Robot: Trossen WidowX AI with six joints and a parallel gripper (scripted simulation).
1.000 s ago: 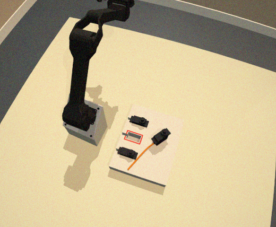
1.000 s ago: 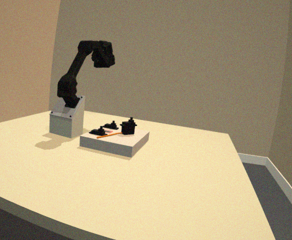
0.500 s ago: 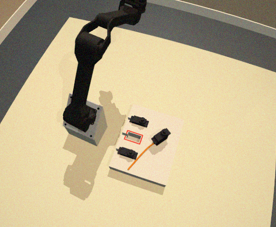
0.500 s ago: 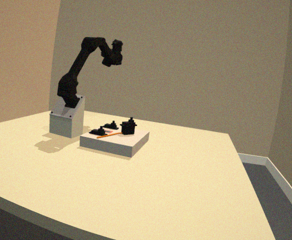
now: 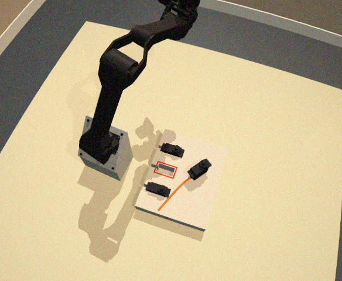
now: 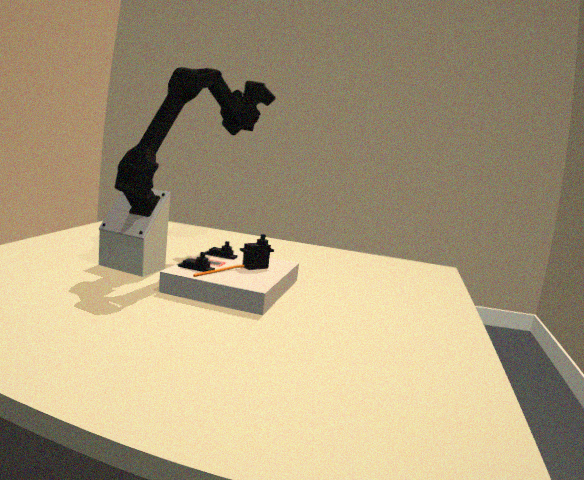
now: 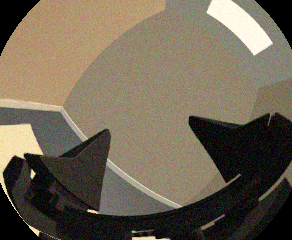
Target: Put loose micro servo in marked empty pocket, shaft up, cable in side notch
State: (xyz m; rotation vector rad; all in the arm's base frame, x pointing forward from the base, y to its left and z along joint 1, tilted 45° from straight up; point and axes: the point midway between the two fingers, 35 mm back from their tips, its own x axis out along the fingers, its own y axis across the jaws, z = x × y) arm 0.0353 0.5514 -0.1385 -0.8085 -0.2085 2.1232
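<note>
My gripper tip is 48 cm to the left of the white deck block, 44 cm above it and 27 cm short of it.
</note>
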